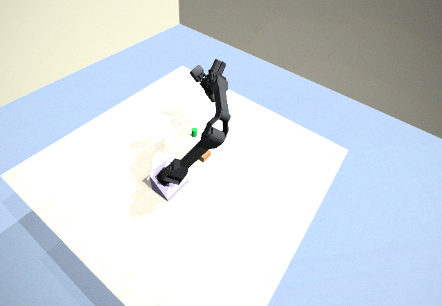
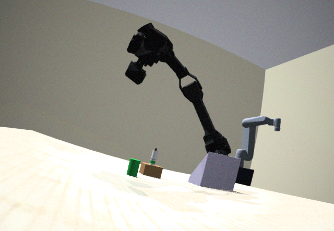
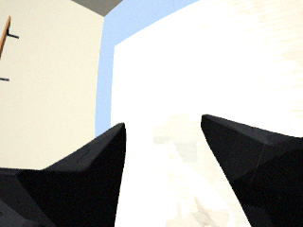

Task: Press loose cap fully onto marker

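My gripper tip is 28 cm above the green cap, 8 cm past it and 1 cm to the left of it. The rest, counted from my gripper tip: brown holder block: 28 cm below, 19 cm behind, 13 cm to the right.
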